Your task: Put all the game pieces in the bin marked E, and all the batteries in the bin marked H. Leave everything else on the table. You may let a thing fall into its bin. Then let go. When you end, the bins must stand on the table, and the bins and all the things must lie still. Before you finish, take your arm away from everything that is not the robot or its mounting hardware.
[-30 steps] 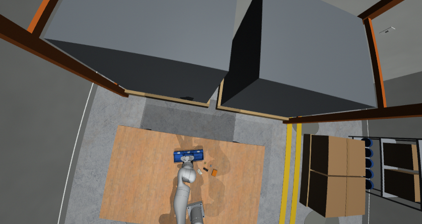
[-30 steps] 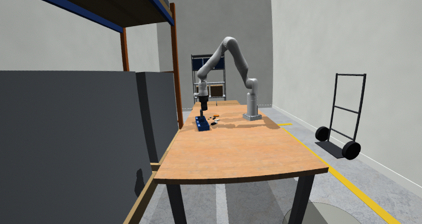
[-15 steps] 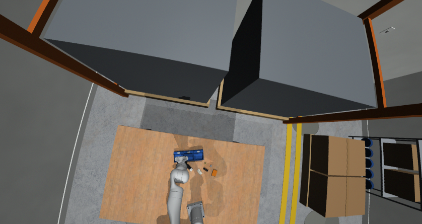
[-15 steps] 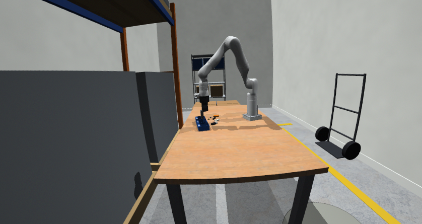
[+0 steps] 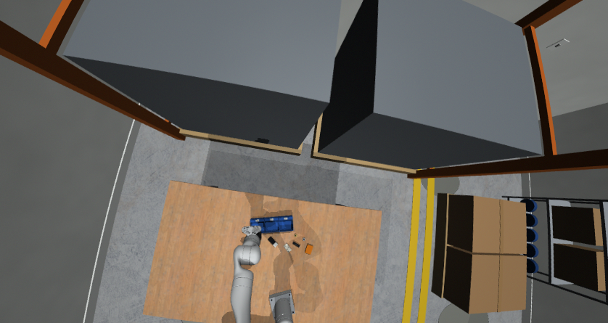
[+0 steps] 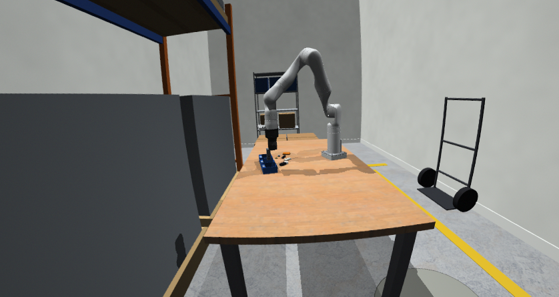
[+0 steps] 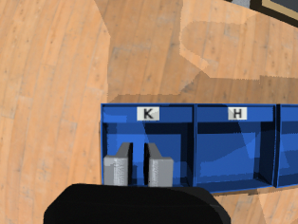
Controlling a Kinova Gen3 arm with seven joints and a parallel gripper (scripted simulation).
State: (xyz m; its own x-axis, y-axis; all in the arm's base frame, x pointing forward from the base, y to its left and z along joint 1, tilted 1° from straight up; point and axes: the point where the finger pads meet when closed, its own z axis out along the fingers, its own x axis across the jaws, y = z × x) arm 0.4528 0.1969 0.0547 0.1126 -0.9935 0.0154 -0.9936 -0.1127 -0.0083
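My hand is 20 cm to the left of the white domino, 12 cm past it and 9 cm above it. Round my hand: brass nut: 24 cm to the right, 9 cm below, 5 cm behind; blue three-part bin: 9 cm to the right, 7 cm below, 1 cm ahead; dark cylindrical battery: 25 cm to the right, 10 cm behind, 8 cm below.
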